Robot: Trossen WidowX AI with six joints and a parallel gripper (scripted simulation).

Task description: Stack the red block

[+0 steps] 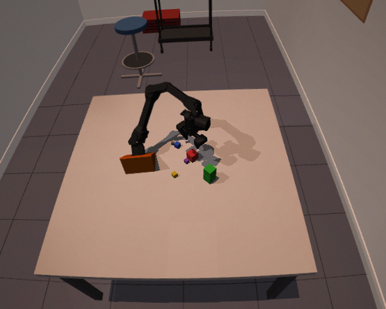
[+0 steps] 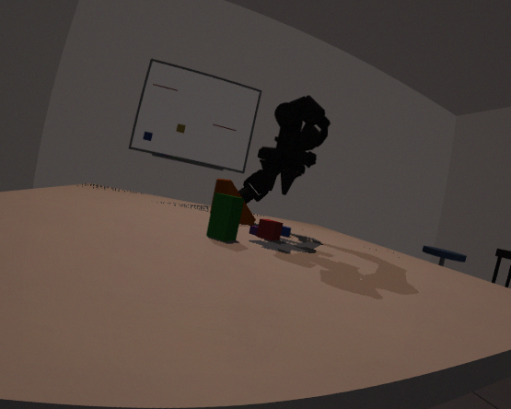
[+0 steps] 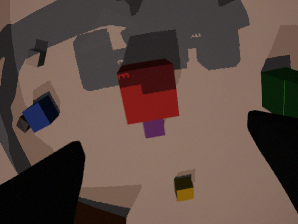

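Right now my gripper tip is 100 mm above the red block. Round my gripper tip: blue block (110 mm below, 100 mm behind, 90 mm to the left); then yellow block (120 mm to the right, 110 mm below, 100 mm behind); then purple block (110 mm below, 40 mm behind, 30 mm to the right).
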